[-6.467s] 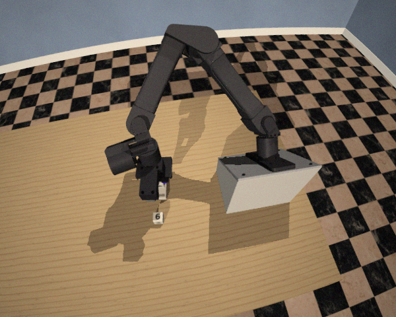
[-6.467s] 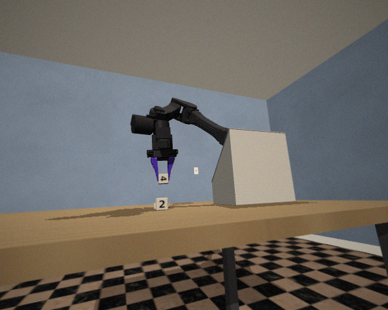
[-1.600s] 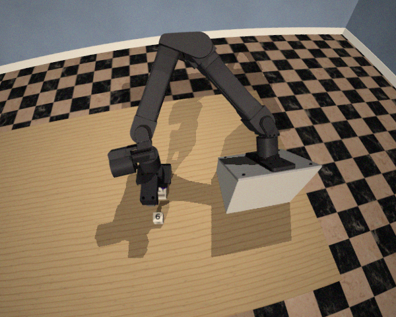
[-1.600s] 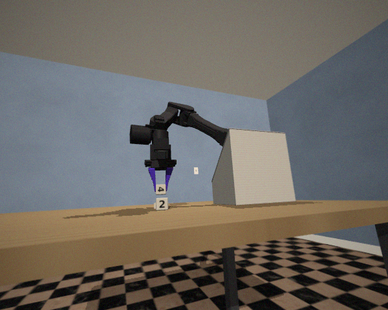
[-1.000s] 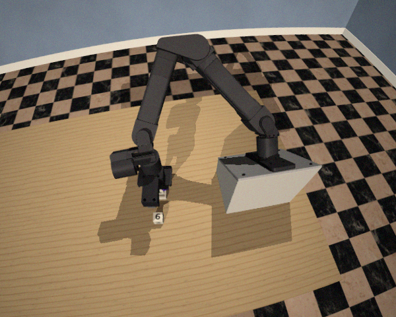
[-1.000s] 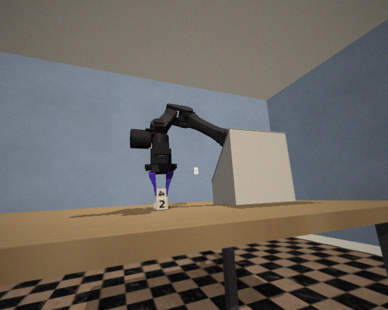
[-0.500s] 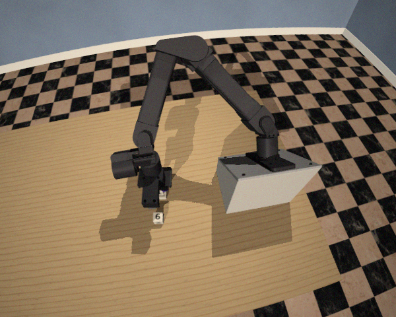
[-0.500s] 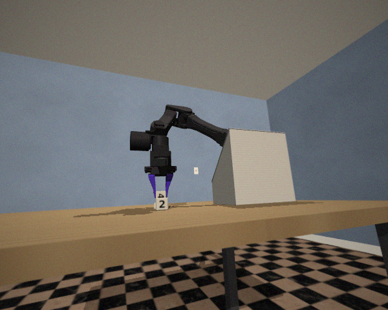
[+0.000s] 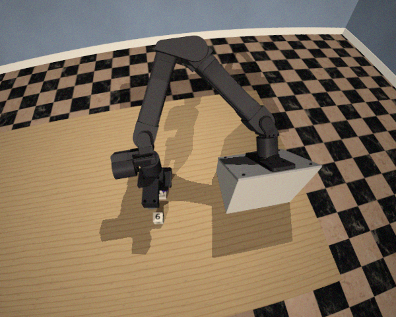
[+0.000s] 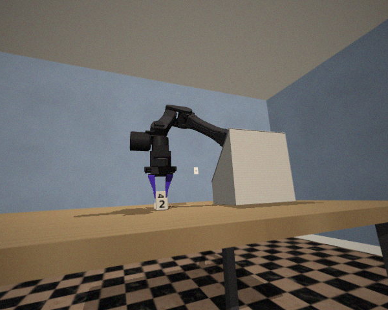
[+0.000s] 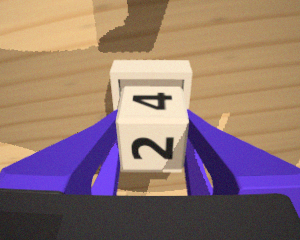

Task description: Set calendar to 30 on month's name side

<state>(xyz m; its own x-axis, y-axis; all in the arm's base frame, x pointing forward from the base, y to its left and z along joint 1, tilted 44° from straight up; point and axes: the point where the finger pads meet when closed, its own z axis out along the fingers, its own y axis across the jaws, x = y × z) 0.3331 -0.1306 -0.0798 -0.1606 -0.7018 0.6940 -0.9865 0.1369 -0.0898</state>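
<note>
The white tray lies 2 cm to the right of my hand and 3 cm below it.
</note>
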